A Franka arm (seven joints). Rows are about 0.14 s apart.
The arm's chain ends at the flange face. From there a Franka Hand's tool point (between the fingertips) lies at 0.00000 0.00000 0.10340 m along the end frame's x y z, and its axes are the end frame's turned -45 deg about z.
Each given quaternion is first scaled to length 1.
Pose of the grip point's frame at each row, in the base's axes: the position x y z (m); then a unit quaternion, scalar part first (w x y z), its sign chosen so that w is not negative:
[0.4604 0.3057 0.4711 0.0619 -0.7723 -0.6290 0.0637]
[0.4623 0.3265 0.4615 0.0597 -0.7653 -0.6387 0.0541]
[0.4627 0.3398 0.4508 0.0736 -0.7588 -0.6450 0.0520]
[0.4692 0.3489 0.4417 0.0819 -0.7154 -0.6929 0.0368]
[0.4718 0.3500 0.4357 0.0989 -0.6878 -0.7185 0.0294]
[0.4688 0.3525 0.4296 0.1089 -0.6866 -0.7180 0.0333]
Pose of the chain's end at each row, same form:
[0.4786 0.3041 0.5729 0.0328 -0.9542 -0.2856 0.0825]
[0.4787 0.3242 0.5636 0.0345 -0.9514 -0.2972 0.0728]
[0.4807 0.3352 0.5525 0.0481 -0.9479 -0.3055 0.0762]
[0.4864 0.3421 0.5434 0.0616 -0.9261 -0.3664 0.0653]
[0.4907 0.3403 0.5369 0.0801 -0.9104 -0.4006 0.0650]
[0.4897 0.3420 0.5303 0.0879 -0.9091 -0.4006 0.0724]

